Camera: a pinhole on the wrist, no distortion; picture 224 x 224 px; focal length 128.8 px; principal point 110.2 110.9 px. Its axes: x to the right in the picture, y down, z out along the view. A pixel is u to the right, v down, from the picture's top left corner.
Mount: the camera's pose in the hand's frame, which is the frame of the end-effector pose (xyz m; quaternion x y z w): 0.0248 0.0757 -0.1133 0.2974 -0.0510 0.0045 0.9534
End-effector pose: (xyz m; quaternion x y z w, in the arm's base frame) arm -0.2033 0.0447 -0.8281 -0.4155 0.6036 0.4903 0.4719
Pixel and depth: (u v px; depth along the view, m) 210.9 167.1 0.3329
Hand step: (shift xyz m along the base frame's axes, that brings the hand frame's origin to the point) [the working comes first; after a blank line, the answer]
In the camera's frame: 0.2603 0.1453 0.3329

-0.0089 0.2535 -0.2605
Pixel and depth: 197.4 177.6 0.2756
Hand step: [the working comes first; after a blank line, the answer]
In the camera's frame: 0.1866 0.1427 0.2756

-0.0346 0.2070 -0.1838
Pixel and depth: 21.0 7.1 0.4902
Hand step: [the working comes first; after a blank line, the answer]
In the camera's frame: -0.3395 -0.3951 0.4902

0.5785 -0.0478 0.2299
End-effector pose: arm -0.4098 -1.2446 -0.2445 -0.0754 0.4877 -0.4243 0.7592
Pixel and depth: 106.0 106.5 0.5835
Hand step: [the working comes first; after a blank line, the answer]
In the camera's frame: -0.0190 -0.0199 0.5835

0.1193 -0.2408 0.3562
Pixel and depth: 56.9 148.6 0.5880
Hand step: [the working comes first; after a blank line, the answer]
In the camera's frame: -0.2433 0.1721 0.5880

0.2454 -0.0011 0.4739
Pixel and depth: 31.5 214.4 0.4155
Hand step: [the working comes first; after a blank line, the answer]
In the camera's frame: -0.2539 0.3339 0.4155

0.3367 0.1597 0.3262
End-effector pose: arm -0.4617 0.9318 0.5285 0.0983 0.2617 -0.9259 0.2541
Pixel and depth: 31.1 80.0 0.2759
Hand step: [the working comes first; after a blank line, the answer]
In the camera's frame: -0.1694 -0.0662 0.2759

0.0709 0.1358 0.1588
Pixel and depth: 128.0 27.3 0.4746
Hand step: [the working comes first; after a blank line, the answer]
In the camera's frame: 0.0656 -0.3080 0.4746

-0.2881 0.2481 0.2672
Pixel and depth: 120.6 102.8 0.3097
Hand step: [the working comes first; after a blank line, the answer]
In the camera's frame: 0.0250 -0.0195 0.3097

-0.0853 0.0065 0.1550
